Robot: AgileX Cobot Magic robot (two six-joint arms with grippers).
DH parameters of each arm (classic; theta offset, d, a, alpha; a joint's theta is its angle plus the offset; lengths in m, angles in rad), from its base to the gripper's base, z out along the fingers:
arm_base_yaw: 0 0.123 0 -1.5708
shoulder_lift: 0.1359 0 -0.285 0
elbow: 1.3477 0 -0.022 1.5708
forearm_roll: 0 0.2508 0 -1.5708
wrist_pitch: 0 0 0.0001 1.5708
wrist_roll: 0 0.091 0 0
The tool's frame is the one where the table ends.
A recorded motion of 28 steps. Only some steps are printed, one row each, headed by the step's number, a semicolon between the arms.
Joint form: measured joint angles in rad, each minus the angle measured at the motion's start. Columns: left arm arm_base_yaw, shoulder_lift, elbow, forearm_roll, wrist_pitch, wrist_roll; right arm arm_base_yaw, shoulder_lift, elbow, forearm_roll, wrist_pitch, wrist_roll.
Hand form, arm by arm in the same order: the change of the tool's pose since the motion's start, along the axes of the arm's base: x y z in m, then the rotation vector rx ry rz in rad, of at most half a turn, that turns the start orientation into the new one. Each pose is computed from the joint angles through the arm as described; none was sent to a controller.
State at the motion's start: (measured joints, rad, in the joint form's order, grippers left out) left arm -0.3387 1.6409 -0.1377 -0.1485 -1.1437 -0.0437; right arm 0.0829 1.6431 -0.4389 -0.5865 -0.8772 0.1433
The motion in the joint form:
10: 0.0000 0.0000 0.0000 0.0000 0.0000 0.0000; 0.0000 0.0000 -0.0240 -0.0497 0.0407 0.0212
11: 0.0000 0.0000 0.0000 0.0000 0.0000 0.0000; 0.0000 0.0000 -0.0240 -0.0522 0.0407 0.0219
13: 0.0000 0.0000 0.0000 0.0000 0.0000 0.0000; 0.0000 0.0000 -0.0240 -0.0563 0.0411 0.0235
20: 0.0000 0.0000 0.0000 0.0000 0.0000 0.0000; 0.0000 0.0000 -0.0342 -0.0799 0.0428 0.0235
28: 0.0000 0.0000 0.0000 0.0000 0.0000 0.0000; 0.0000 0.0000 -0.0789 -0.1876 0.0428 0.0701
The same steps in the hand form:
10: 0.0000 0.0000 0.0000 0.0000 0.0000 0.0000; 0.0034 0.0017 0.0008 -0.0267 0.0164 0.0274
11: 0.0000 0.0000 0.0000 0.0000 0.0000 0.0000; 0.0033 0.0018 0.0007 -0.0273 0.0166 0.0294
13: 0.0000 0.0000 0.0000 0.0000 0.0000 0.0000; 0.0031 0.0020 0.0006 -0.0281 0.0176 0.0324
20: 0.0000 0.0000 0.0000 0.0000 0.0000 0.0000; 0.0046 0.0033 0.0022 -0.0396 0.0076 0.0526
28: 0.0000 0.0000 0.0000 0.0000 0.0000 0.0000; 0.0106 0.0093 0.0095 -0.0533 -0.0166 0.1314

